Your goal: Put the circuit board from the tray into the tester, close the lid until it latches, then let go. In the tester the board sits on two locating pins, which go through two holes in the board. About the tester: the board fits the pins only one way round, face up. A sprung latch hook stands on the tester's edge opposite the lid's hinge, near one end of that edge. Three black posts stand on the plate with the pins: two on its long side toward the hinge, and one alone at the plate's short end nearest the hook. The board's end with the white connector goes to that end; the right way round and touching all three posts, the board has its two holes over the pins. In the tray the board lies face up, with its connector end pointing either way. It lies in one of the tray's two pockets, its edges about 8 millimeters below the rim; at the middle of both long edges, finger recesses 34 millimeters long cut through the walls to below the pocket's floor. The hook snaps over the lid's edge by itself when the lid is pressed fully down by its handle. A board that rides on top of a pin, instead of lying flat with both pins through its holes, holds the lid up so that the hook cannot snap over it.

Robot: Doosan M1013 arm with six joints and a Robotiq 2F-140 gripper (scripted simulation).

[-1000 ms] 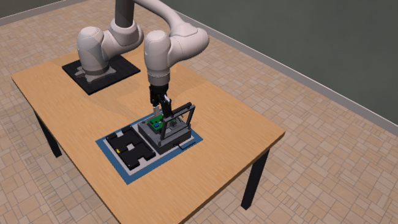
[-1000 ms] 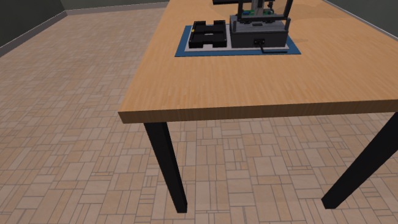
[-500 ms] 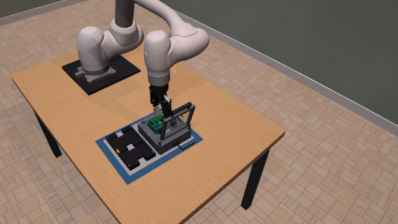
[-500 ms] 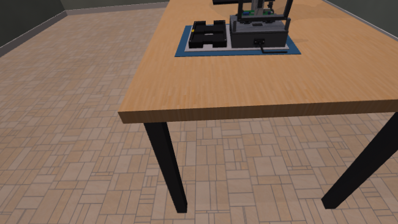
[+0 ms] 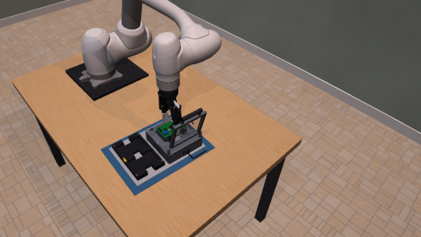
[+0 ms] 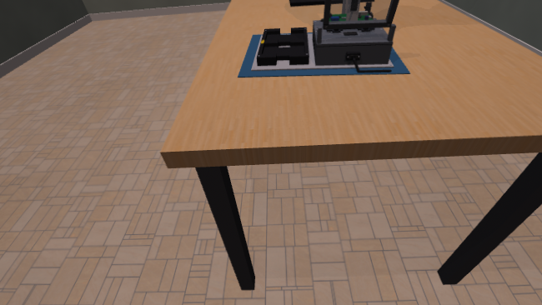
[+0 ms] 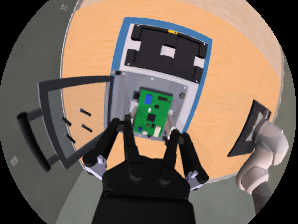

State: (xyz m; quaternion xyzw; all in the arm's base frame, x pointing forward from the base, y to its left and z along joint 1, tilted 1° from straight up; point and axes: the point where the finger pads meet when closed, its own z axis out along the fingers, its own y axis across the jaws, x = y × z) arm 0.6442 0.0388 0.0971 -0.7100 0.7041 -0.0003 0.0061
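The green circuit board lies 2 cm below my hand. The rest, counted from my hand: latch hook 6 cm behind, 6 cm to the left, 2 cm below; lid 13 cm ahead, 8 cm above.
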